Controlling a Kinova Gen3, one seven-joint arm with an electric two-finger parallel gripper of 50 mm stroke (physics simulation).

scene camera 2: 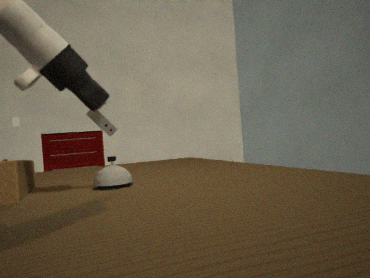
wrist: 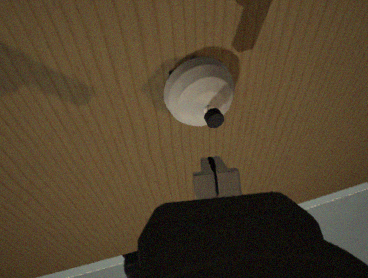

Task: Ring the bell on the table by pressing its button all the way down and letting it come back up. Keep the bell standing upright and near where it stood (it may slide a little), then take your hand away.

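Frame: origin at the arm's base, x down, y left, z ahead, level; metres.
Where they show: gripper, fingertip midpoint: (scene camera 2: 113, 132) (wrist: 211, 169).
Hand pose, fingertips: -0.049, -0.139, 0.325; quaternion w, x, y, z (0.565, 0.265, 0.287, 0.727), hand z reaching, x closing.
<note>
After its pixels a point has its place, as x, y, z.
The bell, a pale dome (scene camera 2: 113, 176) @[0.043, -0.151, 0.315] (wrist: 194, 95) @[0.029, -0.127, 0.304] on a dark base, stands upright on the wooden table (scene camera 2: 225, 225) @[0.069, -0.522, 0.333] (wrist: 65, 165) @[0.069, -0.315, 0.374]. Its black button (scene camera 2: 111, 159) @[0.008, -0.124, 0.321] (wrist: 214, 118) @[0.003, -0.117, 0.319] stands up on a short stem above the dome. My gripper (scene camera 2: 113, 133) @[-0.049, -0.139, 0.325] (wrist: 211, 169) @[-0.049, -0.139, 0.325] is shut with nothing between its fingers. It is tilted, and its tips are above the button and apart from it in the scene view. In the wrist view the fingertips show below the bell and button in the picture, with a gap between them.
A wooden block (scene camera 2: 15, 180) @[0.028, -0.148, 0.139] stands on the table left of the bell in the scene view. A red drawer cabinet (scene camera 2: 74, 150) is behind the table, against a pale wall. The table's edge shows low in the wrist view.
</note>
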